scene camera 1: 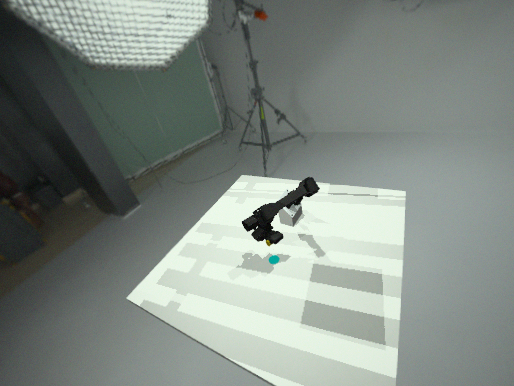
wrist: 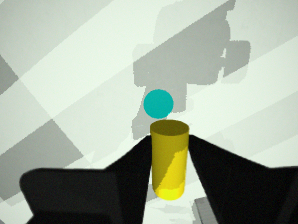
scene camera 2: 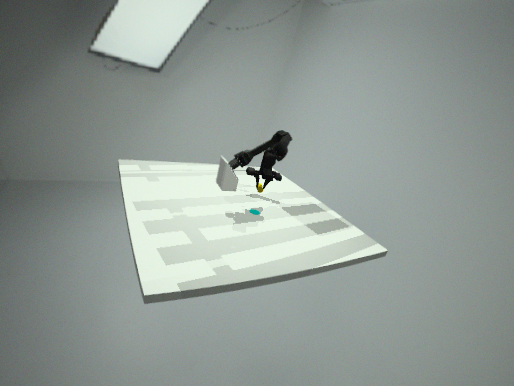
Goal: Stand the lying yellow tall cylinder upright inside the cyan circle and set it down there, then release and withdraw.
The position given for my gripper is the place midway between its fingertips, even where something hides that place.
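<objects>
With my gripper (wrist: 169, 139) I am holding a yellow cylinder (wrist: 170, 138).
</objects>
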